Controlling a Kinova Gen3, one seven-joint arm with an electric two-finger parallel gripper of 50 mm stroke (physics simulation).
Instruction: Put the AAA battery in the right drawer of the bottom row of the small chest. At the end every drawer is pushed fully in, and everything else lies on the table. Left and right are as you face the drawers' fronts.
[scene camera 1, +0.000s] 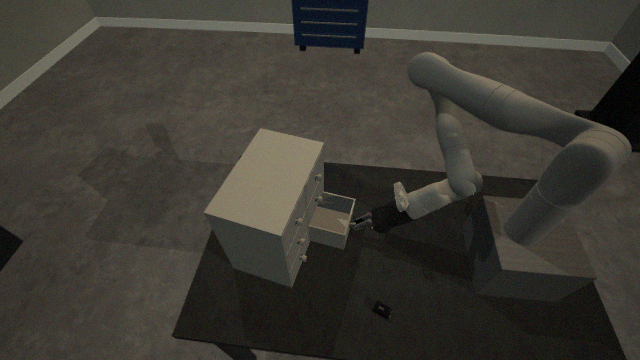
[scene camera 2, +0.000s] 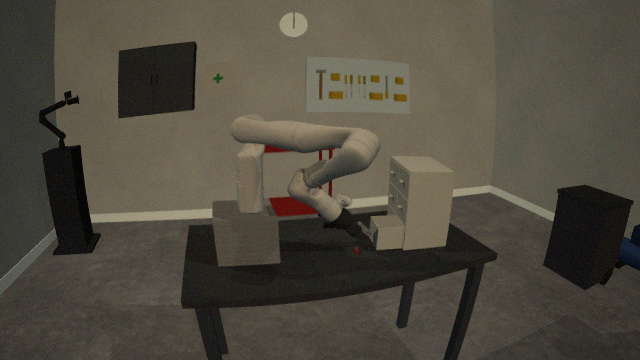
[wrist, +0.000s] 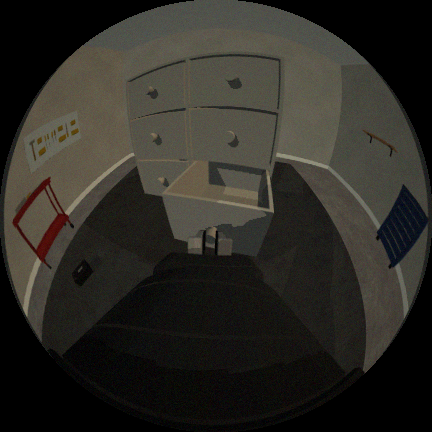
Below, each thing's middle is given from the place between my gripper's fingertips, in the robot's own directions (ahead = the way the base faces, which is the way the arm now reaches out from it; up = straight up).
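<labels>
Small white chest (scene camera 1: 249, 213): my gripper 100 mm below it, 230 mm short of it, 10 mm to the right of it.
</labels>
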